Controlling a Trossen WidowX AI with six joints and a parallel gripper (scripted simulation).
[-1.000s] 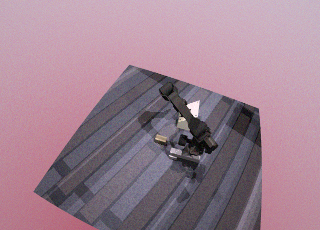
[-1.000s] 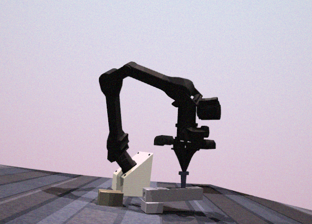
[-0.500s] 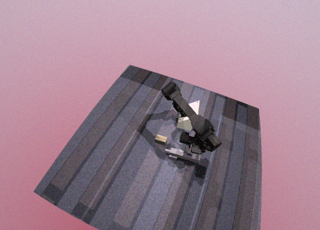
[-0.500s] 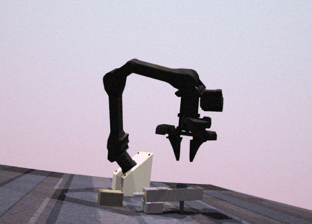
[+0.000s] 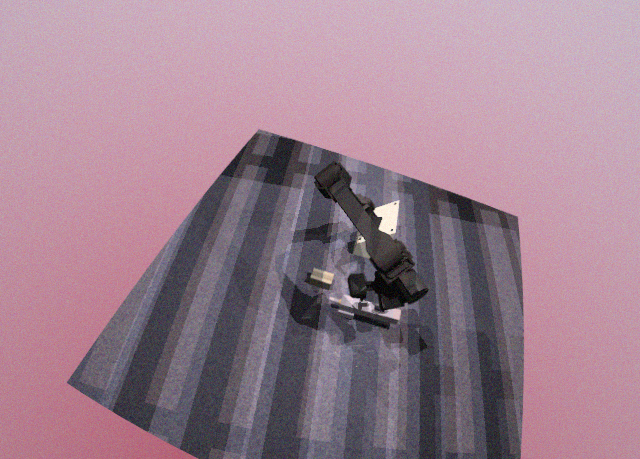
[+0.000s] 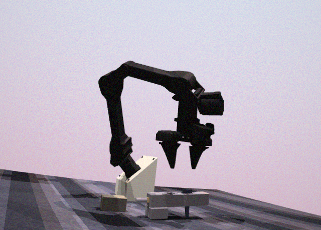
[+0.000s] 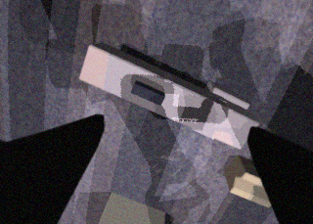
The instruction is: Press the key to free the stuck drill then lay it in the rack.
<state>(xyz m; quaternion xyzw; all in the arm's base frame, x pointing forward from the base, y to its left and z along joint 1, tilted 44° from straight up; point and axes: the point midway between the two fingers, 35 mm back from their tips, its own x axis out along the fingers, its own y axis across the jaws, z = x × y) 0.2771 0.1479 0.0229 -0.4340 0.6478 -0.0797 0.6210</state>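
The drill lies 90 mm below my gripper tip and 60 mm to the right of it. The rest, counted from my gripper tip: pale housing block: 100 mm below, 10 mm to the right, 10 mm behind; then tan block: 180 mm to the right, 130 mm below, 70 mm behind; then dark blue key: 90 mm below, 20 mm to the left, 10 mm behind.
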